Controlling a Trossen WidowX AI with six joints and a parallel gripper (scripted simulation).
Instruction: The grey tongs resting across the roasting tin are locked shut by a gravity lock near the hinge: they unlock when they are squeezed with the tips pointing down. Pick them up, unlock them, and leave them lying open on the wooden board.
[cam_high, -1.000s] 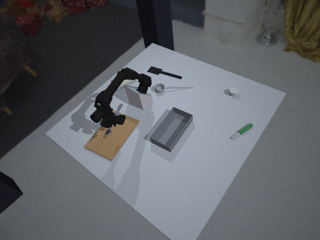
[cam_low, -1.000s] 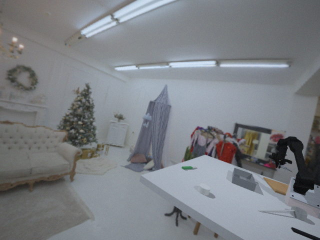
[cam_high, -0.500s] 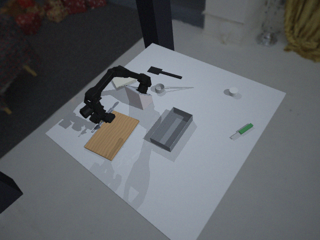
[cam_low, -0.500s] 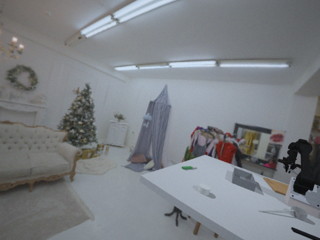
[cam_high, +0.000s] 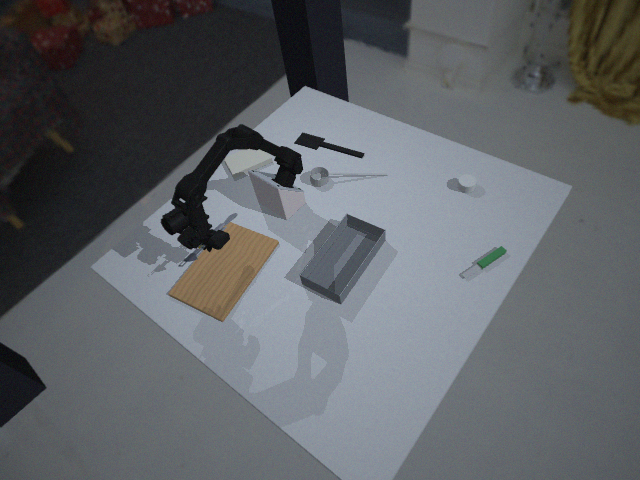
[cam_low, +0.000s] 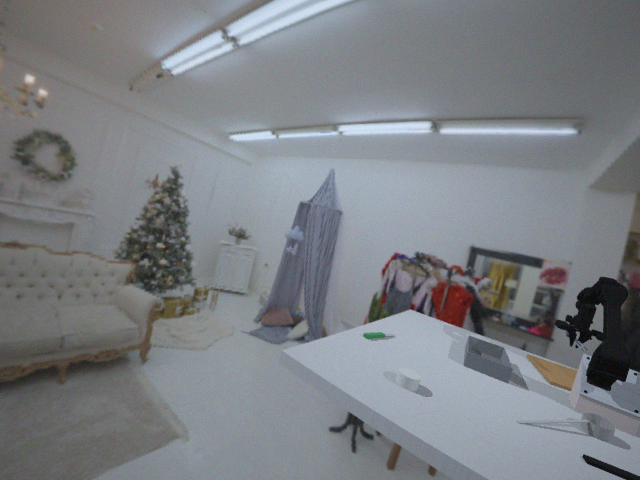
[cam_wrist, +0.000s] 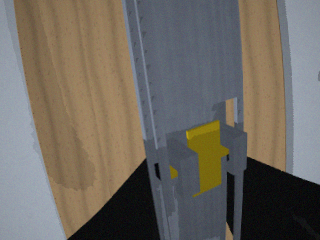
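Now: the yellow lock piece 4 cm above my gripper tip and 2 cm to the right of it. Round my gripper tip: black spatula: 73 cm to the left, 14 cm below, 13 cm behind; wooden board: 14 cm below, 3 cm to the left; grey roasting tin: 32 cm ahead, 31 cm to the left, 12 cm below.
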